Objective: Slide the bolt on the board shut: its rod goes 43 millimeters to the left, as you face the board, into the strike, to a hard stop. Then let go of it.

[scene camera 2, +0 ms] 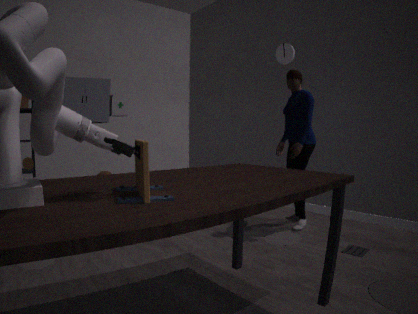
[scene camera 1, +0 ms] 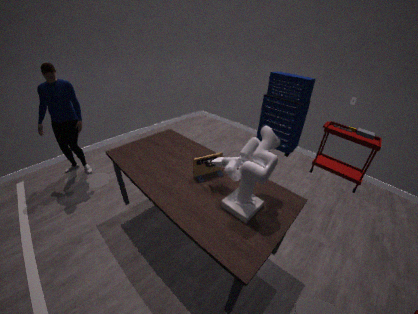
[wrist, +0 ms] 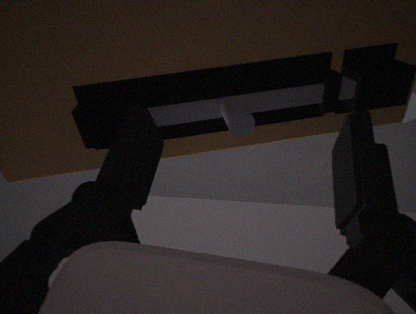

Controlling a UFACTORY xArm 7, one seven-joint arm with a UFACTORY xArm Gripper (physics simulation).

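Places are measured from the arm's base along level axes (x ahead, y left, z up), in millimetres.
Pixels of known places: gripper, fingertip midpoint: (scene camera 2: pixel 126 151) (scene camera 1: pixel 209 162) (wrist: pixel 240 127); arm's base at its link origin: (scene camera 2: pixel 9 184) (scene camera 1: pixel 243 200).
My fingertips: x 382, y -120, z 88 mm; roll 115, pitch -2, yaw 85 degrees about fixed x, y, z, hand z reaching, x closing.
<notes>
For each thing: its top centre in the pictures, then the offset to it from my fingertips. "spot": a spot on its surface instead. Level surfaces: height alone.
- upright wooden board at its top centre: (wrist: pixel 212 146) (scene camera 2: pixel 140 140) (scene camera 1: pixel 208 155) dy -29, dx +37, dz +35 mm
- black bolt housing at its top centre: (wrist: pixel 249 139) dy -1, dx +22, dz +19 mm
- grey rod at its top centre: (wrist: pixel 268 106) dy +7, dx +37, dz +5 mm
- black strike at a spot on its surface: (wrist: pixel 377 75) spot: dy +61, dx +51, dz -8 mm
- brown table at its surface level: dz -141 mm
The upright wooden board (scene camera 1: pixel 210 173) (scene camera 2: pixel 144 175) (wrist: pixel 175 35) carries a black bolt housing (wrist: pixel 200 76). The grey rod (wrist: pixel 290 96) shows through the housing's slot, with its round knob (wrist: pixel 241 121) sticking out near the middle. The black strike (wrist: pixel 377 75) is at the right in the wrist view; a bit of grey rod shows in the gap before it, and its depth in the strike is hidden. My gripper (scene camera 2: pixel 132 151) (wrist: pixel 240 127) is open and empty at the board's face, its fingers wide apart on either side of the knob, touching neither side of it.
The board stands on blue brackets (scene camera 2: pixel 160 198) on the brown table (scene camera 1: pixel 175 200) (scene camera 2: pixel 250 185). The arm's white base (scene camera 1: pixel 243 204) (scene camera 2: pixel 22 195) is on the same table. A person in blue (scene camera 1: pixel 60 100) (scene camera 2: pixel 299 117), a blue cabinet (scene camera 1: pixel 285 117) and a red cart (scene camera 1: pixel 337 168) stand beyond it.
</notes>
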